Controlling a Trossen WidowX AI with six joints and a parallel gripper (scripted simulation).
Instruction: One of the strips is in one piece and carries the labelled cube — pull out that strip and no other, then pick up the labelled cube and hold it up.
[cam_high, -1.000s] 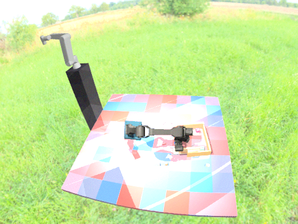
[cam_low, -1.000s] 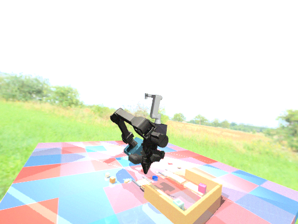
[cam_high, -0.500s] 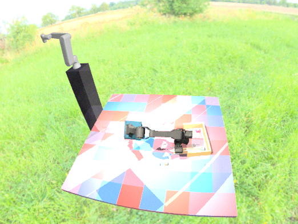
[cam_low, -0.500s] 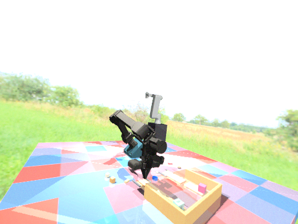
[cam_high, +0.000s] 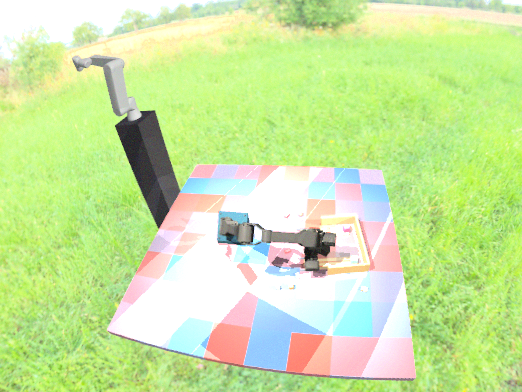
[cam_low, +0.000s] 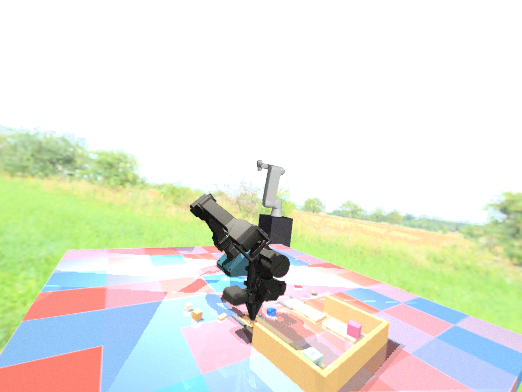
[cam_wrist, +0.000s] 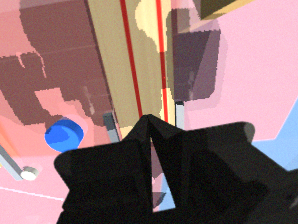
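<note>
Now: gripper tip 90 mm short of the strip and 20 mm to the right of it. The rest, counted from my gripper tip: blue disc (80 mm to the left, 20 mm behind); tan cube (140 mm to the right, 60 mm behind).
</note>
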